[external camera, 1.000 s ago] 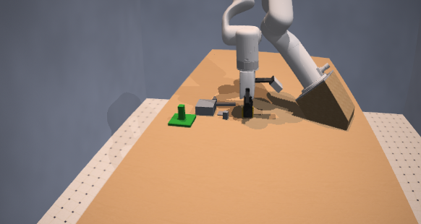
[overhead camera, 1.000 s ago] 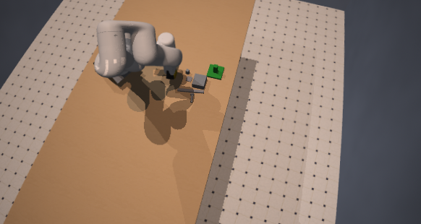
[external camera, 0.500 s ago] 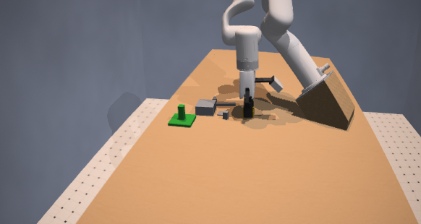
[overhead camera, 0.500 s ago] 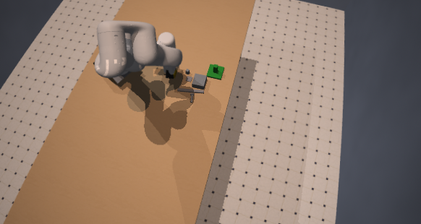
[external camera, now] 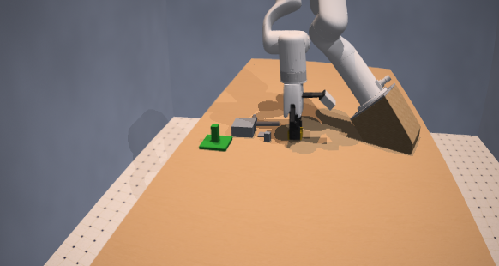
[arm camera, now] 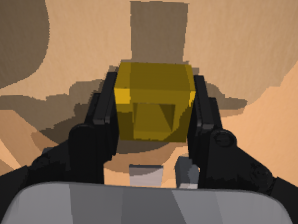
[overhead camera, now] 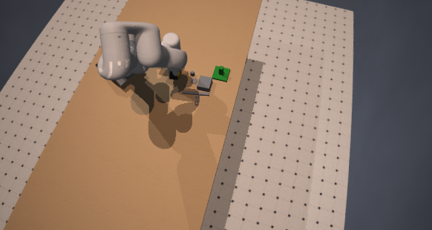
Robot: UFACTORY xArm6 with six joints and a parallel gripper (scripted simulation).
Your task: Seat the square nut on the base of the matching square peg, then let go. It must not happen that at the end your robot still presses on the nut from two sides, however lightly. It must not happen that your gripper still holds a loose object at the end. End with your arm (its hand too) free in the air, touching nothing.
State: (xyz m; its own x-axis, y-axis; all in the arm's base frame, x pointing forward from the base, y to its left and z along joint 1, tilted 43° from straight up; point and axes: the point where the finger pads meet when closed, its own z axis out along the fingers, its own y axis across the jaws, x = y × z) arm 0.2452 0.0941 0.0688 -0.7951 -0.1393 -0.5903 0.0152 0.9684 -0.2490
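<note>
My hand is 80 mm short of the small grey cube, 30 mm to the right of it and 10 mm above it. Round my hand: grey block 160 mm ahead, 20 mm to the right, 10 mm below; then thin grey bar 130 mm ahead, 80 mm to the right, 20 mm below.
</note>
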